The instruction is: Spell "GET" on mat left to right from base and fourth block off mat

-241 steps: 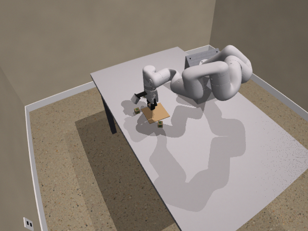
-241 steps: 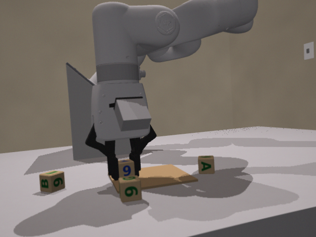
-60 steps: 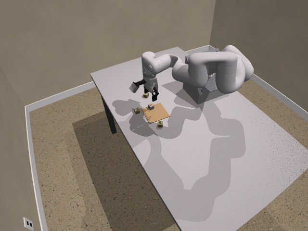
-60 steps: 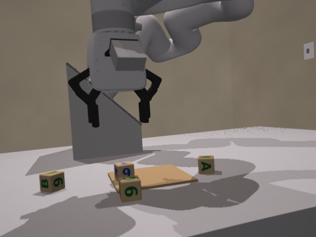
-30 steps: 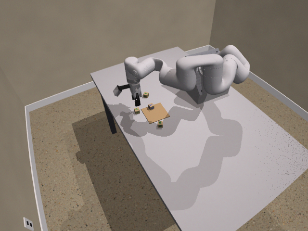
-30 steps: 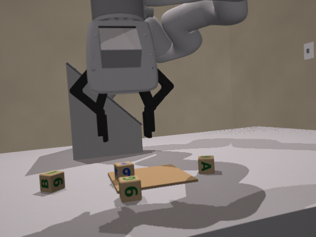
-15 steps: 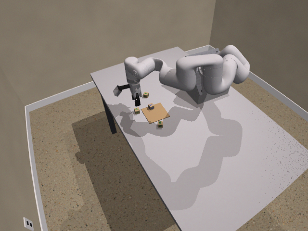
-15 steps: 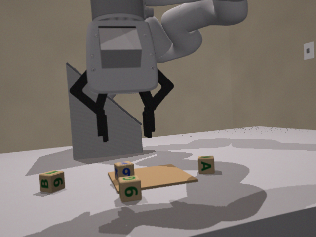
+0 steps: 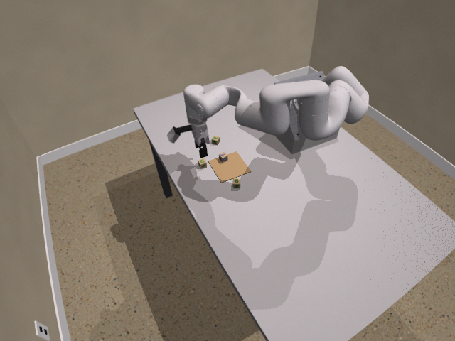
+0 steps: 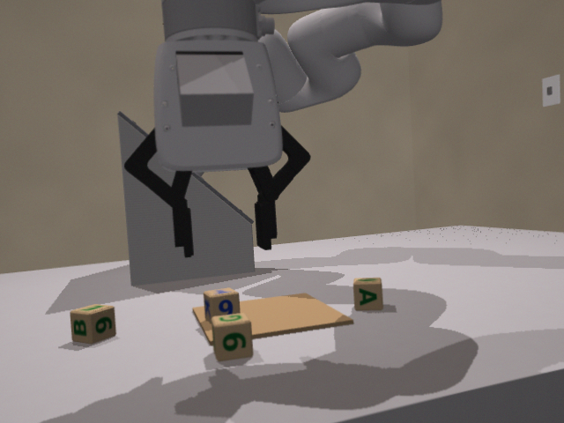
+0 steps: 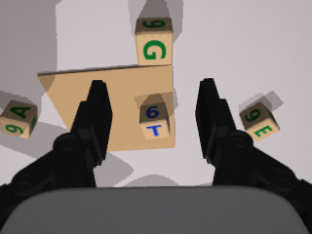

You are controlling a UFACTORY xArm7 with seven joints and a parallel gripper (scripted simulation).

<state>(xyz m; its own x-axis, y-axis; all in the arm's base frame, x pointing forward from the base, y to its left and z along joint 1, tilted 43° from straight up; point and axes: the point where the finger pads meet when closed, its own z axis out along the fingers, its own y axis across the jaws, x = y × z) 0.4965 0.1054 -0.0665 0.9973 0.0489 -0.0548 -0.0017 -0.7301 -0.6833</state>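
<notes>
My hand is 90 mm above the wooden block. The rest, counted from my hand: tan mat (100 mm behind, 50 mm to the left, 100 mm below).
</notes>
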